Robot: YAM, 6 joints.
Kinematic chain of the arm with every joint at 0, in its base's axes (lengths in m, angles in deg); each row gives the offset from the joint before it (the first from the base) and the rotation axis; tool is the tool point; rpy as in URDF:
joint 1: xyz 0 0 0.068 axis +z
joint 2: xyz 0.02 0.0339 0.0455 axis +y
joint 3: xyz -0.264 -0.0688 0 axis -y
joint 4: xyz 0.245 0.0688 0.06 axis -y
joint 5: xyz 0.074 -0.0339 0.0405 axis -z
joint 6: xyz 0.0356 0 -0.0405 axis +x
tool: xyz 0 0 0 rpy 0 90 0
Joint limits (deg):
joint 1: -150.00..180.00
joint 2: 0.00..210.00
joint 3: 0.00..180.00
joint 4: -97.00..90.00
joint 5: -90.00..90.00
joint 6: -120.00..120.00
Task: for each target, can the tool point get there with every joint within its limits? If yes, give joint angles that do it. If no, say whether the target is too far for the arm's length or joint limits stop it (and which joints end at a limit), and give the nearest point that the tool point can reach.
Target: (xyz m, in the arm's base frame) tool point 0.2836 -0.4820 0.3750
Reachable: yes | joints -60.54 141.01 133.17 47.72 -16.15 -76.10
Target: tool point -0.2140 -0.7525 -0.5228
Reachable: no: too far | nearest point -0.1400 -0.4921 -0.2670 | short by 0.372 m
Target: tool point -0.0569 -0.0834 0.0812
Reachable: yes | joints -111.17 118.45 26.65 -78.16 40.12 95.41
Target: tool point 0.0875 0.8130 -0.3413
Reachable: no: too far | nearest point 0.0603 0.5604 -0.1965 | short by 0.292 m
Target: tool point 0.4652 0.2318 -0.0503
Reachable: yes | joints 27.52 162.24 113.62 -18.98 15.33 47.09
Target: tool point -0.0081 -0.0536 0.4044
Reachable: yes | joints -81.18 21.12 30.99 53.76 27.09 -86.34
